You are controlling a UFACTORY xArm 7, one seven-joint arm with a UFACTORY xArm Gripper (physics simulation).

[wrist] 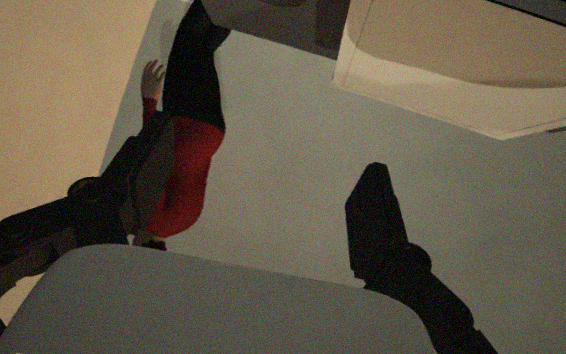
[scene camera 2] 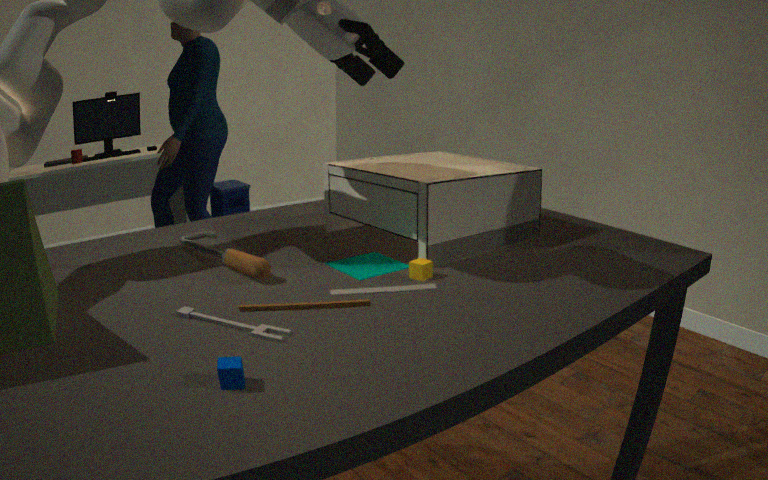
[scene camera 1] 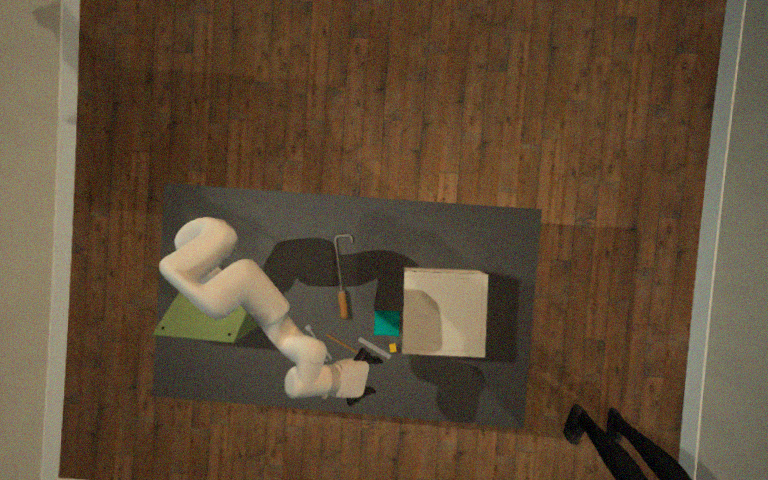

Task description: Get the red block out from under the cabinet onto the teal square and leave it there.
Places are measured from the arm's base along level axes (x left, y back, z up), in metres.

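Pixels of known places: gripper, between the fingertips: (wrist: 268, 162) (scene camera 2: 382, 75) (scene camera 1: 376, 374).
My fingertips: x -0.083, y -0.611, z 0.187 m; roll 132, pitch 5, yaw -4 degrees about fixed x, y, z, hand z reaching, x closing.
Behind a point stands the place of what it marks.
The red block does not show in any view; the space under the cabinet is hidden or dark. The white cabinet (scene camera 1: 464, 311) @(x 0.126, y -0.890, z 0.022 m) (scene camera 2: 481, 209) @(x -0.050, y -0.816, z -0.035 m) (wrist: 425, 100) @(x 0.105, y -0.907, z 0.022 m) stands on the right part of the table. The teal square (scene camera 1: 386, 323) @(x -0.006, y -0.623, z -0.113 m) (scene camera 2: 368, 266) @(x -0.012, y -0.621, z -0.112 m) lies flat and bare beside the cabinet's left side in the overhead view. A hook tool with a wooden handle (scene camera 1: 343, 305) @(x 0.045, y -0.441, z -0.080 m) (scene camera 2: 247, 264) @(x 0.014, y -0.430, z -0.086 m) lies left of the square. My gripper (scene camera 1: 377, 374) @(x -0.083, y -0.611, z 0.187 m) (scene camera 2: 380, 74) @(x -0.083, y -0.611, z 0.187 m) (wrist: 268, 162) @(x -0.083, y -0.611, z 0.187 m) is open and empty, high above the table, near its lower edge in the overhead view.
A yellow cube (scene camera 1: 392, 347) @(x -0.090, y -0.662, z -0.087 m) (scene camera 2: 420, 269) @(x -0.108, y -0.656, z -0.095 m) sits near the cabinet corner. A light bar (scene camera 1: 373, 347) @(x -0.112, y -0.586, z -0.111 m) (scene camera 2: 382, 289) @(x -0.113, y -0.590, z -0.112 m), a thin brown stick (scene camera 1: 341, 343) @(x -0.117, y -0.455, z -0.107 m) (scene camera 2: 304, 305) @(x -0.126, y -0.468, z -0.107 m), a forked tool (scene camera 2: 226, 323) @(x -0.135, y -0.356, z -0.109 m) and a blue cube (scene camera 2: 231, 373) @(x -0.289, y -0.324, z -0.094 m) lie nearby. A green block (scene camera 1: 198, 322) @(x -0.066, y 0.045, z 0.061 m) (scene camera 2: 25, 271) @(x -0.103, y -0.092, z -0.010 m) stands by the arm.
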